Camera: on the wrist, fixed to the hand. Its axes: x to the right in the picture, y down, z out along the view.
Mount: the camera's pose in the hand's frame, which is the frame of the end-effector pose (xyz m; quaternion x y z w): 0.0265 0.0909 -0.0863 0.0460 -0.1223 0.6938 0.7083
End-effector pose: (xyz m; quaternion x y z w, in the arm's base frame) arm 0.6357 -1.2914 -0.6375 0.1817 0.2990 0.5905 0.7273
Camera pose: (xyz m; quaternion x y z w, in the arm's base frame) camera 0.5147 -1.2519 -0.6524 0.4418 0.0239 0.8868 0.1337
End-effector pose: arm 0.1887 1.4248 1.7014 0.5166 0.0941 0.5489 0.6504
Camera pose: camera 0.0832 1.4830 1.7449 0.5282 -0.3460 0.7725 0.0676
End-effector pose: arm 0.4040 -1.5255 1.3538 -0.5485 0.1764 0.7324 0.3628
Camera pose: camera 0.3928 -1.6345 1.2874 0.1598 -0.4948 -0.8294 0.2044
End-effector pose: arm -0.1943 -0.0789 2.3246 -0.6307 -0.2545 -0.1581 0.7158
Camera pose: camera -0.1086 -0.1472 2.2583 -0.6097 0.1625 0.4735 0.6146
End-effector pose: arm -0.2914 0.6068 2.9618 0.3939 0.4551 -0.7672 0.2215
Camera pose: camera -0.2088 0.6383 2.8691 0.5111 -0.0133 -0.4588 0.7267
